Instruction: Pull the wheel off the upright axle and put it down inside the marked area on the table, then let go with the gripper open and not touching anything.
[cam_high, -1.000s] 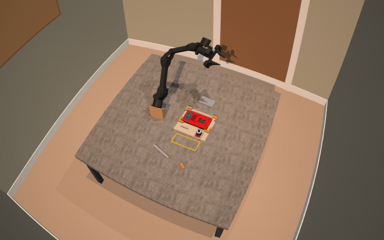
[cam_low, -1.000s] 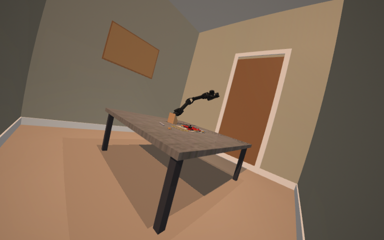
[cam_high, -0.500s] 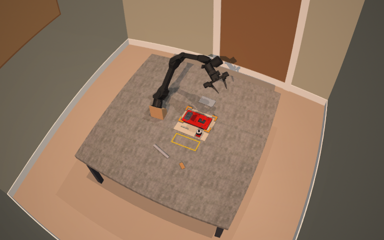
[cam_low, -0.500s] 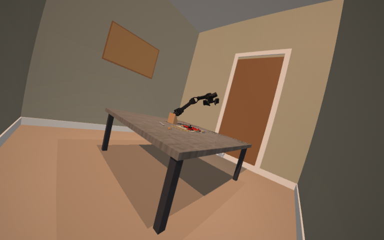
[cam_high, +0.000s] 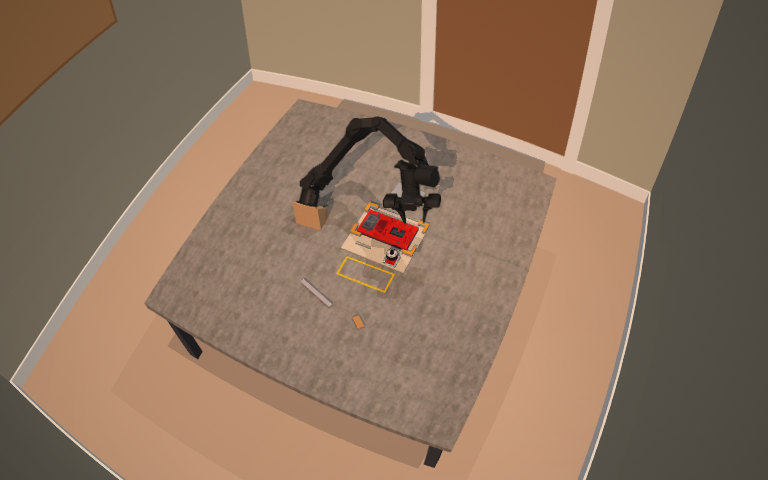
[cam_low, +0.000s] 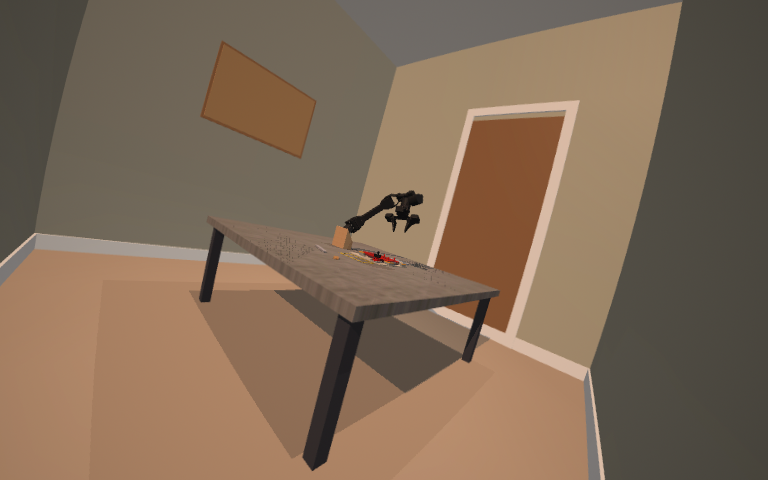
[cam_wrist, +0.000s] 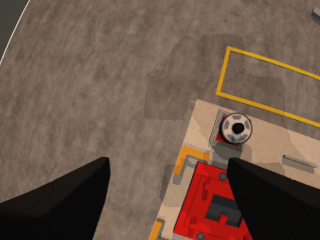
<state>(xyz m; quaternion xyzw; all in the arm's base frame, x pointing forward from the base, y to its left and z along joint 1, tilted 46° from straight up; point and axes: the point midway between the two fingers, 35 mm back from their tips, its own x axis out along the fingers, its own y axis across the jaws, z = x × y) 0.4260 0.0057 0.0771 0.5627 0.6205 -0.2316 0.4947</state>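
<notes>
Now: the wheel 6 cm behind my gripper tip, 5 cm to the right of it and 15 cm below it. The rest, counted from my gripper tip: grey bar (21 cm behind, 31 cm to the right, 19 cm below); then small orange block (3 cm behind, 33 cm to the right, 19 cm below).
</notes>
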